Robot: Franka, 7 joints.
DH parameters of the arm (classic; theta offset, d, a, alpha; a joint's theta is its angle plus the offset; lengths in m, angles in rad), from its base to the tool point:
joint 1: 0 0.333 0 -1.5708
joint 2: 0 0 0 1.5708
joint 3: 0 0.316 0.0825 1.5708
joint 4: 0 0 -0.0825 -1.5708
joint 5: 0 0.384 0 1.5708
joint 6: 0 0 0.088 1.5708
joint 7: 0 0.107 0 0
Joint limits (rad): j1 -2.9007..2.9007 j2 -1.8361..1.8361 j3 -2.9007..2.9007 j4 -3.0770..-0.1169 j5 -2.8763..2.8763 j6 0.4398..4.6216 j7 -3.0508..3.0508
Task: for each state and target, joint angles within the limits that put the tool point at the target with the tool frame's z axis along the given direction. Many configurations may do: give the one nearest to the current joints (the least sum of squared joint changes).
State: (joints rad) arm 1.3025 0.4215 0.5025 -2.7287 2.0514 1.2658 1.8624
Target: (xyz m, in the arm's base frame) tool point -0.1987 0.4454 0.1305 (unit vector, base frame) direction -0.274 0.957 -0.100
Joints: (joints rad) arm 0.6342 1.2403 1.0975 -2.4155 2.8763 1.9750 1.8624
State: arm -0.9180 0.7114 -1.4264 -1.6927 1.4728 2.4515 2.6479
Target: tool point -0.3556 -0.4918 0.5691 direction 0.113 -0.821 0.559
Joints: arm -1.0022 0.1164 -1.3255 -1.9792 2.5095 1.7780 2.6479
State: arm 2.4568 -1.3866 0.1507 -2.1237 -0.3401 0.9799 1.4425
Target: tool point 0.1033 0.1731 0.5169 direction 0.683 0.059 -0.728
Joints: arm 2.2583 -1.5230 -0.3155 -2.8039 -1.1050 1.0362 1.4425
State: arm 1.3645 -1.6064 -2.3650 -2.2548 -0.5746 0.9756 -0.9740
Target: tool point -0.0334 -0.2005 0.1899 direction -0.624 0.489 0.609
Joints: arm 0.8931 -0.6991 -2.4101 -2.6097 -0.6241 0.6073 -0.9740
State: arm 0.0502 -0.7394 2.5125 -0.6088 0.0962 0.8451 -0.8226
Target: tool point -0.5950 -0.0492 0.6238 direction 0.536 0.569 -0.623
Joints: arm 0.5709 -0.6383 2.4576 -0.7809 -0.4439 0.7636 -0.8226
